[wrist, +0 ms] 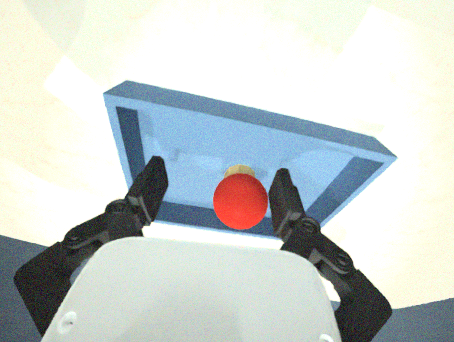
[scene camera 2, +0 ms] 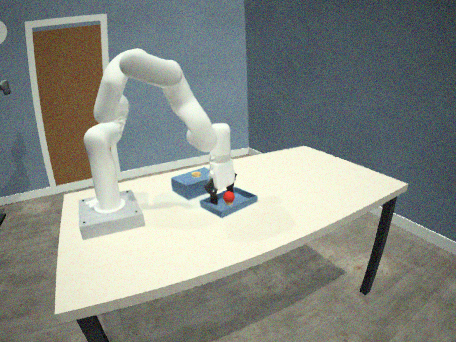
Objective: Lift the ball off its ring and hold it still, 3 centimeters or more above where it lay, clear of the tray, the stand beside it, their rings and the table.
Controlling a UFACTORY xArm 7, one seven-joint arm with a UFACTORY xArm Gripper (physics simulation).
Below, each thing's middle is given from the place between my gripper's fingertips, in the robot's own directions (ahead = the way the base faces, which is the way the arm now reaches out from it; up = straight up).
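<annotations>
Distances from my hand: blue tray (scene camera 2: 243, 198), 10 mm to the right, 20 mm ahead, 10 mm below; red ball (wrist: 240, 201), 10 mm to the right, 20 mm ahead, 10 mm above; blue stand (scene camera 2: 189, 185), 30 mm behind, 200 mm to the left, 10 mm above.
</annotations>
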